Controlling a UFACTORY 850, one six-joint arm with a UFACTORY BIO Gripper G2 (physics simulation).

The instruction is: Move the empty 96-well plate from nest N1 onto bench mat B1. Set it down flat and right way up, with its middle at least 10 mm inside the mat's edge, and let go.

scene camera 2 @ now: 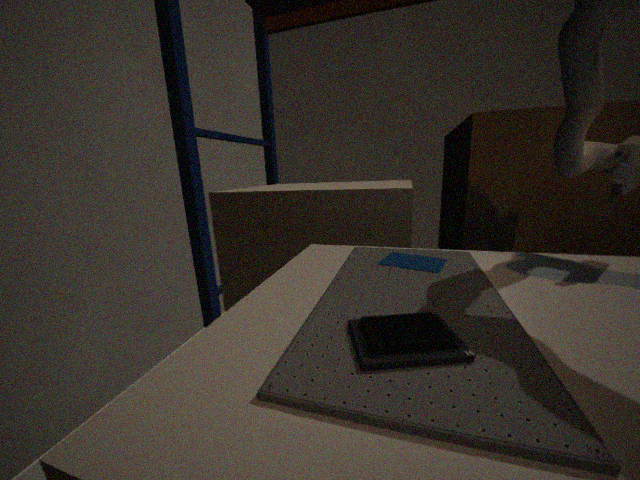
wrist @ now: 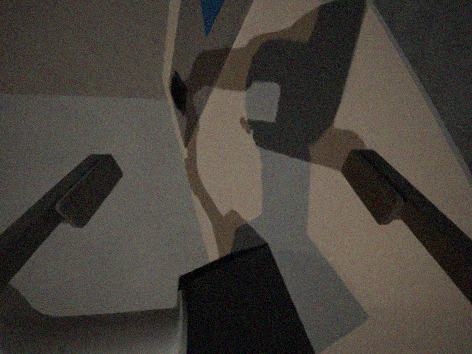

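Note:
What the pictures show is my gripper, along with a black 96-well plate and a dark nest N1.

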